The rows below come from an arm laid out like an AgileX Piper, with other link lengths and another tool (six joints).
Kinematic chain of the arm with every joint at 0, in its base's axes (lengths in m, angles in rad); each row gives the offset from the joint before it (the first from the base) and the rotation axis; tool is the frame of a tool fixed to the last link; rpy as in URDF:
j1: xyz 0 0 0.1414 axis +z
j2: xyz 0 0 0 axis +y
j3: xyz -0.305 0 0.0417 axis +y
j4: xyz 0.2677 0 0.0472 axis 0.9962 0 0.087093
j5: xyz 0 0 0 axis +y
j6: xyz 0.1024 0 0.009 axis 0.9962 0 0.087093
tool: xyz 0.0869 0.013 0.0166 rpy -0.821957 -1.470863 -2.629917
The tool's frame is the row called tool.
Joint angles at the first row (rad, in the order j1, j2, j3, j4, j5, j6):
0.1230, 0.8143, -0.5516, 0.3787, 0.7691, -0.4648
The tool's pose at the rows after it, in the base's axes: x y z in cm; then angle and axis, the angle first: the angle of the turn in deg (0 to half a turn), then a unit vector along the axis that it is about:
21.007, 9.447, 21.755, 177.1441, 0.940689, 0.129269, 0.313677
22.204, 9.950, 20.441, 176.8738, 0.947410, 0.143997, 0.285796
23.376, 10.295, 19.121, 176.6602, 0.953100, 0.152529, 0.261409
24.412, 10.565, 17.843, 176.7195, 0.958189, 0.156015, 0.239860
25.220, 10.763, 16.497, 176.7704, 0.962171, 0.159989, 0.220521
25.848, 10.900, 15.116, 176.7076, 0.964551, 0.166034, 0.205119
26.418, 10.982, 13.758, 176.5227, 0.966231, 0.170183, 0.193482
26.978, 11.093, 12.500, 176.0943, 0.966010, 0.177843, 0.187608
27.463, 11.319, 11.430, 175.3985, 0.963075, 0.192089, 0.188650
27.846, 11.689, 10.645, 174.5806, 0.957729, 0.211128, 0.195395
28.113, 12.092, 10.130, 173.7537, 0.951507, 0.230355, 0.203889
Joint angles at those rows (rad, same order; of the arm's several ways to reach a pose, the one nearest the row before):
0.1506, 0.9155, -0.5766, 0.3723, 0.7610, -0.4698
0.1695, 1.0142, -0.5995, 0.3675, 0.7461, -0.4796
0.1778, 1.1051, -0.6205, 0.3689, 0.7291, -0.4915
0.1797, 1.1858, -0.6383, 0.3788, 0.7129, -0.5048
0.1799, 1.2575, -0.6499, 0.3907, 0.6960, -0.5234
0.1799, 1.3212, -0.6553, 0.4034, 0.6743, -0.5495
0.1804, 1.3790, -0.6571, 0.4156, 0.6457, -0.5735
0.1848, 1.4315, -0.6585, 0.4248, 0.6108, -0.6012
0.1966, 1.4748, -0.6589, 0.4289, 0.5707, -0.6335
0.2152, 1.5066, -0.6589, 0.4282, 0.5302, -0.6657
0.2356, 1.5276, -0.6590, 0.4214, 0.4959, -0.6897

